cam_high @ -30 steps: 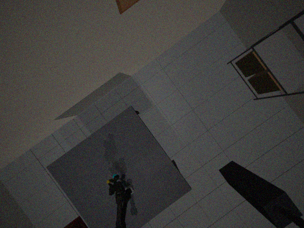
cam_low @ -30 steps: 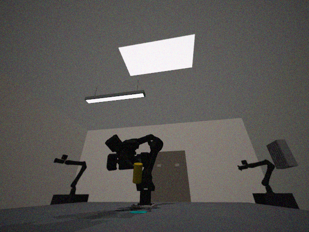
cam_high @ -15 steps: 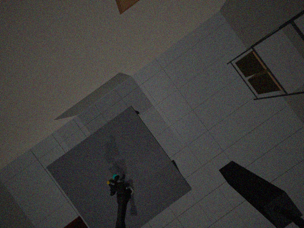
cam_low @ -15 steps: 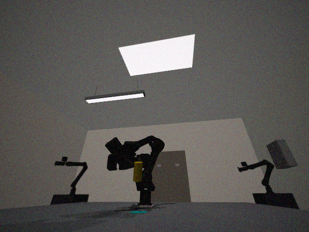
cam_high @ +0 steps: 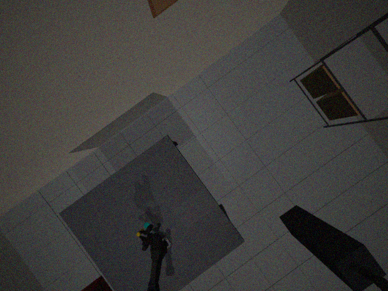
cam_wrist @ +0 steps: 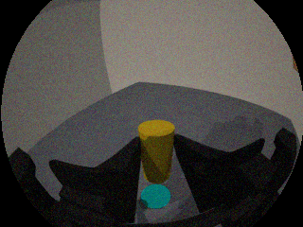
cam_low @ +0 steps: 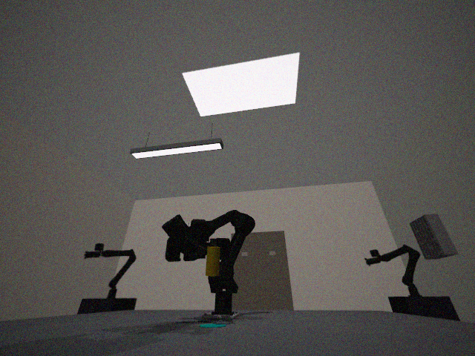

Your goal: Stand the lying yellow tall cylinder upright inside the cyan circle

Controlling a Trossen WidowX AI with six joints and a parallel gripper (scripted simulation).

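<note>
Right now the cyan circle is 15 cm below my gripper tip and 2 cm behind it. From my gripper tip the other things lie so: yellow tall cylinder (2 cm below).
</note>
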